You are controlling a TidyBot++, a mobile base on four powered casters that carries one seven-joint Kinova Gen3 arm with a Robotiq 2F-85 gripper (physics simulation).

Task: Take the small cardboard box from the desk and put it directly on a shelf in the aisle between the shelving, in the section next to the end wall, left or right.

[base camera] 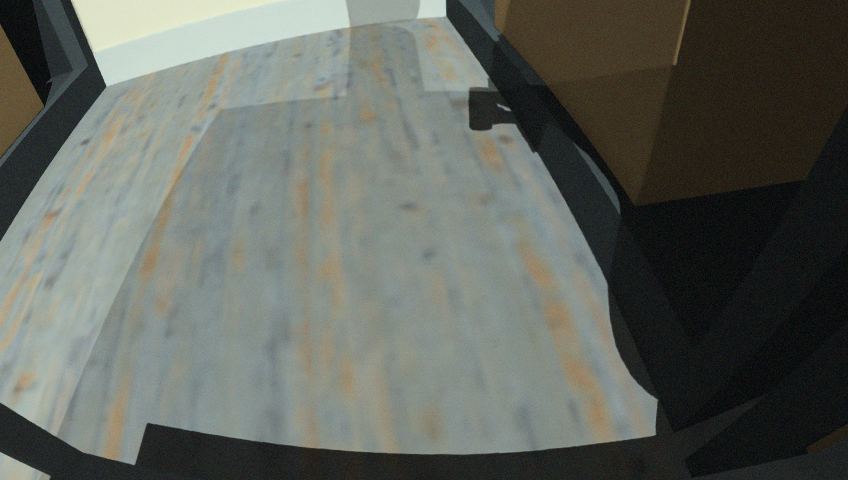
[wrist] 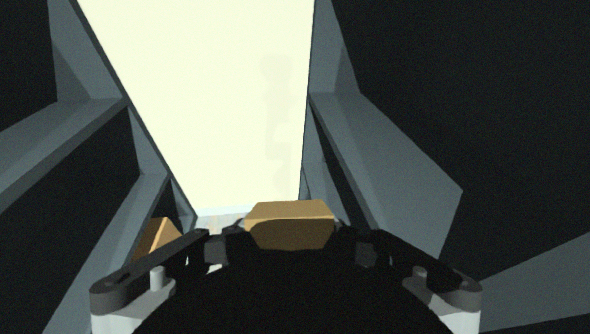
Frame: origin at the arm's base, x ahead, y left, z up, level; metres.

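Seen in the pictures: gripper, between the fingertips: [wrist: 290,223].
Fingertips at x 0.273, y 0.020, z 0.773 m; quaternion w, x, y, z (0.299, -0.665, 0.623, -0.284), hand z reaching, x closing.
Pixels of each thing's top centre, then the offset from my fingertips to it. "spot": a spot on its surface instead. Level surfaces: height alone.
- small cardboard box, centre of its top: [wrist: 293,230] 0.041 m up, 0.028 m back, 0.003 m right
- large cardboard box, a spot on its surface: [base camera: 595,101] spot: 1.044 m down, 0.231 m ahead, 0.169 m right
- wooden floor, height of its surface: 1.169 m down
The small cardboard box [wrist: 291,227] is held between the fingers of my gripper [wrist: 290,223] in the wrist view. The gripper is shut on it, and its lower part is hidden by the dark gripper body. The box is up in the aisle, apart from the shelves on both sides. The right shelving [wrist: 400,150] [base camera: 571,190] has a bare grey shelf board to the right of the box. The left shelving [wrist: 65,135] [base camera: 50,136] shows two shelf levels. The pale end wall [wrist: 200,100] [base camera: 208,20] stands ahead.
A large cardboard box [base camera: 595,101] stands low in the right shelving. Another cardboard box [base camera: 14,95] [wrist: 157,237] stands low in the left shelving. The wooden floor [base camera: 357,267] runs between the shelf rows to the end wall, with shadows across it.
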